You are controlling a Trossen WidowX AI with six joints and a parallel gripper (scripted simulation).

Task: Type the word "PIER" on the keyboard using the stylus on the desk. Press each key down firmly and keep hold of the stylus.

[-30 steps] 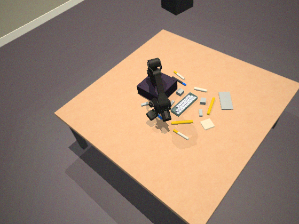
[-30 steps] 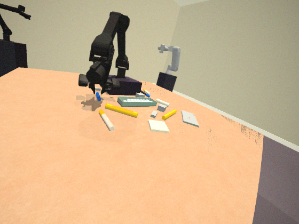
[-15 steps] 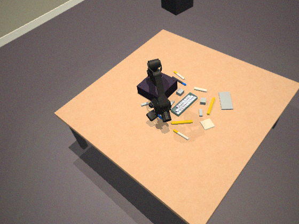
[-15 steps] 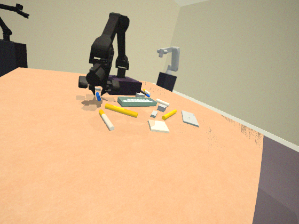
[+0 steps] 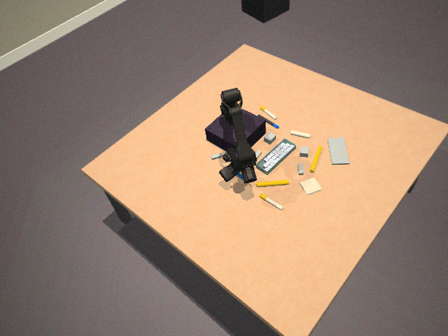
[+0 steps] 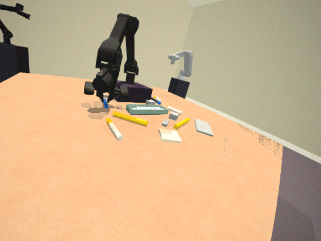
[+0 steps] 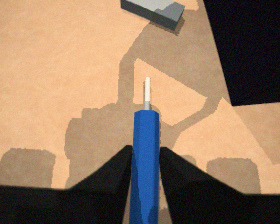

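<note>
Right now my gripper tip is 1 cm past the blue stylus. From my gripper tip the other things lie so: cream tile (30 cm ahead, 20 cm to the left); then white stick (4 cm ahead, 40 cm to the left); then grey block (13 cm behind, 1 cm to the right).
</note>
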